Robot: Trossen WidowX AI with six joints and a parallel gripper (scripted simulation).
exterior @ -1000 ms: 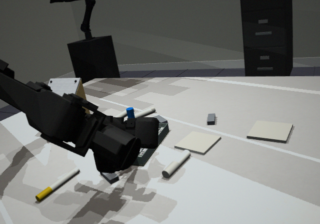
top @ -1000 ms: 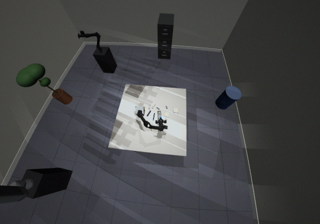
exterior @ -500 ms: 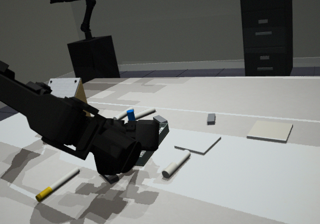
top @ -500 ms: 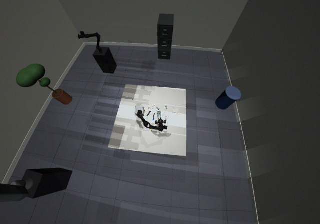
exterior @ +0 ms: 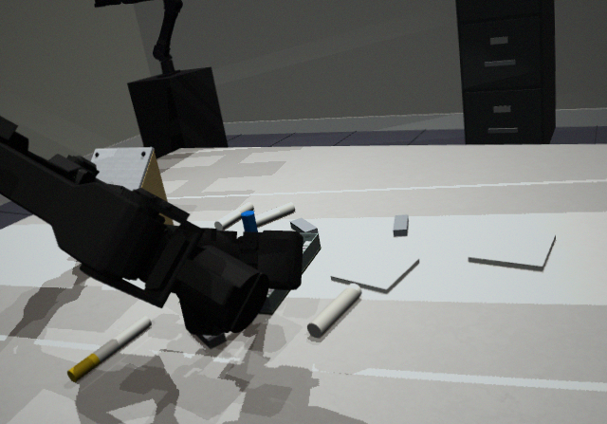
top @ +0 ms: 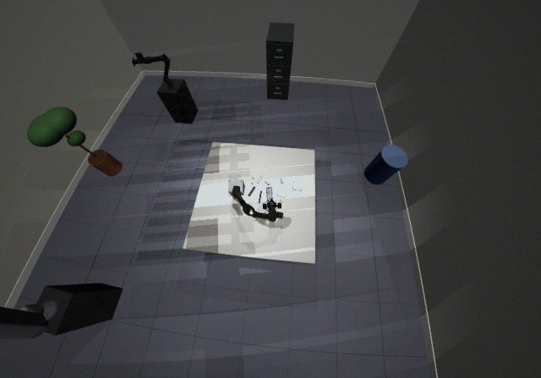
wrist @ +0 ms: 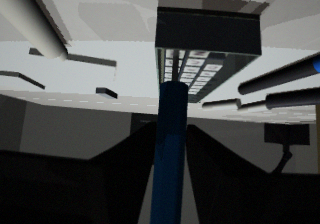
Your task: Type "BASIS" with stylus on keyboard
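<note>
My gripper tip is 2 cm above the blue stylus. From my gripper tip the other things lie so: blue-tipped pen: 13 cm behind, 2 cm to the left, 6 cm below; yellow-tipped pen: 14 cm behind, 16 cm to the right, 6 cm below; dark cylinder: 23 cm behind, 10 cm to the left, 6 cm below.
</note>
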